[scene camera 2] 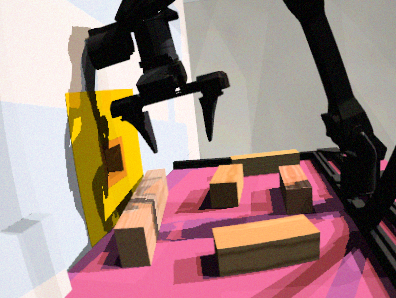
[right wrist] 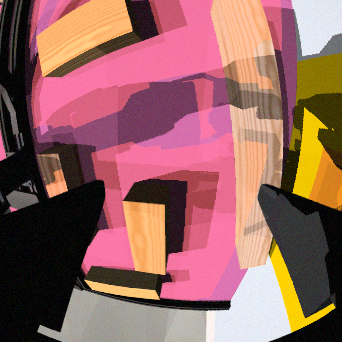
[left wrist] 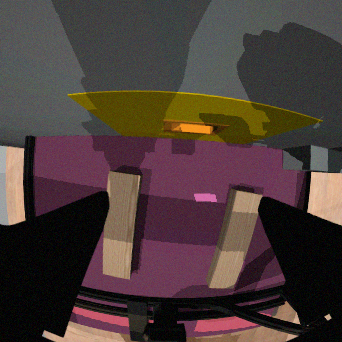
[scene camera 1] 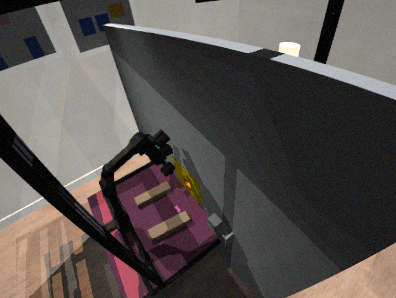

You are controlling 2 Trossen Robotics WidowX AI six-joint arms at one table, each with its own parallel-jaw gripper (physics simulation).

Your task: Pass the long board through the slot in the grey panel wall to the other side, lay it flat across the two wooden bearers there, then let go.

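Where they show: left gripper, fingertip midpoint: (left wrist: 187, 202); right gripper, fingertip midpoint: (scene camera 2: 182, 147) (right wrist: 185, 190); left arm's base, link origin: (left wrist: 164, 311) (scene camera 1: 125, 228); right arm's base, link origin: (scene camera 2: 361, 190) (right wrist: 18, 167).
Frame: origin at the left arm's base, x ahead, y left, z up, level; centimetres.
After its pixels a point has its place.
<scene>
The long board (scene camera 2: 140, 215) @(x 57.5, y -15.9, z 3.8 cm) (right wrist: 255, 125) @(x 55.7, y -7.3, z 3.8 cm) lies on the pink table, along the foot of the panel wall (scene camera 1: 300, 150) @(x 43.2, y -54.8, z 73.3 cm) (scene camera 2: 30, 165) @(x 48.3, y -25.5, z 13.4 cm) (left wrist: 135, 50) @(x 43.3, y 3.7, z 27.1 cm). The slot (scene camera 2: 116, 159) @(x 47.2, y 1.2, z 8.5 cm) (left wrist: 195, 128) @(x 43.7, y -3.0, z 6.3 cm), orange-edged, is in a yellow panel (scene camera 1: 195, 192) @(x 43.1, y -10.3, z 8.0 cm) (scene camera 2: 85, 175) @(x 48.3, y -13.1, z 9.1 cm). My right gripper (scene camera 2: 182, 146) @(x 61.7, y -4.6, z 10.8 cm) (right wrist: 185, 190) @(x 61.7, y -4.6, z 10.8 cm) is open and empty above the table, its tips apart from the board. Beyond the wall, two wooden bearers (scene camera 1: 152, 195) @(x 22.8, y 8.7, z 1.9 cm) (scene camera 1: 170, 226) @(x 21.3, y -15.8, z 1.9 cm) (left wrist: 120, 225) @(x 24.9, y 10.1, z 1.9 cm) (left wrist: 235, 237) @(x 23.0, y -13.8, z 1.9 cm) lie side by side with a gap. My left gripper (scene camera 1: 169, 159) (left wrist: 187, 202) @(x 35.1, y 0.4, z 25.8 cm) is open and empty, high above them.
On the right arm's side, a large block (scene camera 2: 267, 245) @(x 74.3, y -21.1, z 1.4 cm) (right wrist: 90, 35) @(x 71.9, y -16.8, z 1.9 cm) lies in front. Smaller blocks (scene camera 2: 227, 185) @(x 67.4, y 2.0, z 2.2 cm) (scene camera 2: 296, 190) @(x 79.2, y -3.6, z 2.2 cm) (right wrist: 145, 230) @(x 66.6, y 6.4, z 2.8 cm) and a back block (scene camera 2: 265, 161) @(x 74.3, y 24.2, z 1.2 cm) (right wrist: 125, 285) @(x 72.5, y 23.8, z 2.2 cm) lie beyond. A grey block (scene camera 1: 220, 226) @(x 40.6, y -34.8, z 8.1 cm) (left wrist: 320, 158) @(x 40.8, y -30.6, z 8.1 cm) is by the wall on the bearer side.
</scene>
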